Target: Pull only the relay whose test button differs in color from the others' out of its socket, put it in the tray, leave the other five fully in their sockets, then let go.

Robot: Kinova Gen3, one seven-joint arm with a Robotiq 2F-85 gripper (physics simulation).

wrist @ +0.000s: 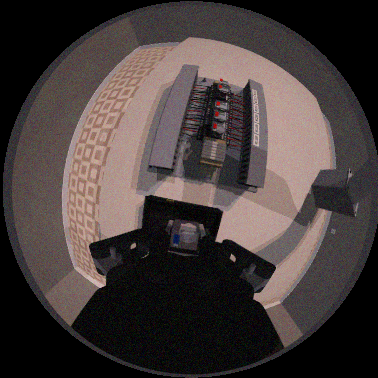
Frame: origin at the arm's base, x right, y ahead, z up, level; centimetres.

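Seen in the pictures: gripper, fingertip midpoint: (184, 228).
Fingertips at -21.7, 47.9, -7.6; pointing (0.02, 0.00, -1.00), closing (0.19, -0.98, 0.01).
Note:
Pixels of each thing's top centre, then the offset from my fingertips to it, as dx, dy, dz. "*": a spot on its surface instead.
- relay with the blue test button, top centre: (184, 240) +0.2, +0.1, +3.8
- black tray, surface spot: (159, 211) * -3.0, +5.6, -12.8
My gripper (184, 228) is shut on the relay with the blue test button (186, 241), low in the wrist view. The black tray (159, 211) lies behind and around that relay in the view; how high the relay is over its floor I cannot tell. Several relays with red test buttons (219, 115) stand in a row in their sockets between two grey ducts. A dark gap (220, 95) shows in the row, nearer its far end. The tray's near part is hidden by the gripper.
The slotted grey ducts (175, 120) (258, 135) stand either side of the relay row, with red and black wires. Terminal blocks (213, 151) sit at the row's near end. A dark grey box (332, 192) is at the right. A patterned strip (95, 145) runs along the left.

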